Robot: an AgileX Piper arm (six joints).
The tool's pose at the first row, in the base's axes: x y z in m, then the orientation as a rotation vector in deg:
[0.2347, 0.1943, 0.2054, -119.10, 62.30, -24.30]
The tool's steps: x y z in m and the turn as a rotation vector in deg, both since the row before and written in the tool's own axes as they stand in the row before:
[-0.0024, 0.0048, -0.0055, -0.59, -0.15, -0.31]
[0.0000, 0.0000, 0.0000, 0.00, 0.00, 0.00]
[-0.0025, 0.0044, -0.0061, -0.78, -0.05, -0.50]
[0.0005, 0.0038, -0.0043, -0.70, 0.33, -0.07]
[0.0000, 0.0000, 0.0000, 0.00, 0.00, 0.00]
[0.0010, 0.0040, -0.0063, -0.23, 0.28, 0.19]
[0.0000, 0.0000, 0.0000, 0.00, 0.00, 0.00]
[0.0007, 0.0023, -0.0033, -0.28, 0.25, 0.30]
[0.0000, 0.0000, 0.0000, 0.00, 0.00, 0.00]
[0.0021, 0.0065, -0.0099, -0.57, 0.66, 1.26]
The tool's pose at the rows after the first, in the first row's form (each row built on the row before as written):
[0.2274, 0.1920, 0.2057, -119.81, 62.15, -24.02]
[0.2274, 0.1920, 0.2057, -119.81, 62.15, -24.02]
[0.2199, 0.1896, 0.2067, -120.80, 61.94, -23.85]
[0.2156, 0.1858, 0.2069, -121.46, 62.35, -23.92]
[0.2156, 0.1858, 0.2069, -121.46, 62.35, -23.92]
[0.2103, 0.1806, 0.2084, -121.54, 62.80, -24.03]
[0.2103, 0.1806, 0.2084, -121.54, 62.80, -24.03]
[0.2075, 0.1777, 0.2091, -121.60, 63.37, -24.03]
[0.2075, 0.1777, 0.2091, -121.60, 63.37, -24.03]
[0.1994, 0.1692, 0.2114, -121.29, 65.27, -23.90]

